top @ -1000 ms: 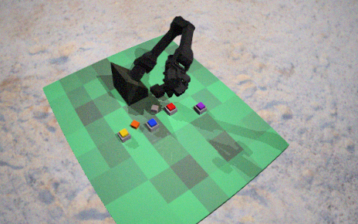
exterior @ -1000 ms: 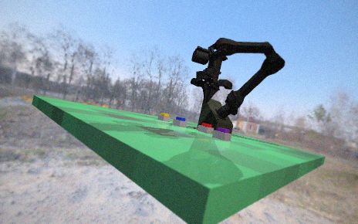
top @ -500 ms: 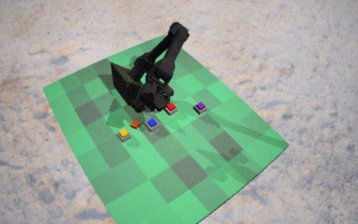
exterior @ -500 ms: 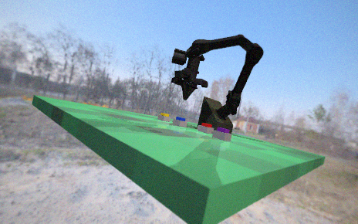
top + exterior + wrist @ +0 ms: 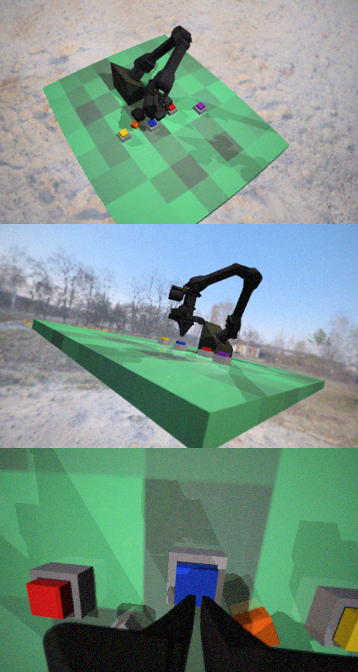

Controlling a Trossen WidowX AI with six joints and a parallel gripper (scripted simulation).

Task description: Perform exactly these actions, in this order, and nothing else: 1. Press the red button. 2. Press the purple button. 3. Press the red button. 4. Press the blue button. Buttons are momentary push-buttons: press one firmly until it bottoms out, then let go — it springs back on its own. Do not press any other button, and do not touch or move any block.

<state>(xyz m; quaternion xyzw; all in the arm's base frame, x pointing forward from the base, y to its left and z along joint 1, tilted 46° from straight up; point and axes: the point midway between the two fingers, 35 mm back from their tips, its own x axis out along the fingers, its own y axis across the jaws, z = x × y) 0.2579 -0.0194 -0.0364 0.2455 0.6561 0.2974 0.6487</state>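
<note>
Now: gripper tip 30 mm above the blue button. The rest, counted from my gripper tip: red button: 40 mm behind, 130 mm to the left, 30 mm below; orange block: 50 mm behind, 70 mm to the right, 50 mm below; yellow button: 20 mm behind, 140 mm to the right, 30 mm below.
</note>
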